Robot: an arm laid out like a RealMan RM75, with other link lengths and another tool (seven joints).
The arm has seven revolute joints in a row. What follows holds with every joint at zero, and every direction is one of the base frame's.
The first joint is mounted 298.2 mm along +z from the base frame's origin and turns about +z.
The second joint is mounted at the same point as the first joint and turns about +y.
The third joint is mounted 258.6 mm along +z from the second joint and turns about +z.
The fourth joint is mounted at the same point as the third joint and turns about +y.
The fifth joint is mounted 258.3 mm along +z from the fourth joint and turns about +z.
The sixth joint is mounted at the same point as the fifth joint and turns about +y.
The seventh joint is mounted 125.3 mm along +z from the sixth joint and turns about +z.
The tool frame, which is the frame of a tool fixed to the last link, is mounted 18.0 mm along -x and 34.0 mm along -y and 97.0 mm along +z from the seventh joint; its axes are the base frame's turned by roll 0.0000, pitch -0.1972 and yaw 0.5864 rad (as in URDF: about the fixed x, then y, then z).
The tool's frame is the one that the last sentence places.
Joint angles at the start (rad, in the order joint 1, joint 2, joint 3, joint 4, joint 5, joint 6, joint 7):
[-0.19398 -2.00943 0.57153 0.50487 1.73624 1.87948 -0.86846]
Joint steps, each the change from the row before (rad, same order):
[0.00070 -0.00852 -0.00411 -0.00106 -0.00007 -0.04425 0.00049]
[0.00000 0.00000 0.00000 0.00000 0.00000 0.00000 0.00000]
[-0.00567 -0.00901 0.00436 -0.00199 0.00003 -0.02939 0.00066]
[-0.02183 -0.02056 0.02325 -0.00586 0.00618 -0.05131 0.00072]
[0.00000 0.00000 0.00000 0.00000 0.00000 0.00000 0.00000]
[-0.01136 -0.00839 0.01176 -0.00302 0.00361 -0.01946 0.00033]
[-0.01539 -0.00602 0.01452 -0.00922 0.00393 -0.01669 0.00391]
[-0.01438 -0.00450 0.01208 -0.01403 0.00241 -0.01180 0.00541]
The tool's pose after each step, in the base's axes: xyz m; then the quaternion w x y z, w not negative. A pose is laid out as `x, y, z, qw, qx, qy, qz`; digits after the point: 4 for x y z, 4 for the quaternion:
-0.3602, 0.3106, 0.0505, 0.3689, -0.9062, 0.0964, -0.1827
-0.3602, 0.3106, 0.0505, 0.3689, -0.9062, 0.0964, -0.1827
-0.3615, 0.3150, 0.0450, 0.3708, -0.9073, 0.0906, -0.1763
-0.3576, 0.3243, 0.0284, 0.3626, -0.9122, 0.0869, -0.1697
-0.3576, 0.3243, 0.0284, 0.3626, -0.9122, 0.0869, -0.1697
-0.3547, 0.3282, 0.0208, 0.3572, -0.9147, 0.0873, -0.1679
-0.3502, 0.3322, 0.0123, 0.3496, -0.9173, 0.0903, -0.1679
-0.3457, 0.3349, 0.0044, 0.3425, -0.9193, 0.0927, -0.1700

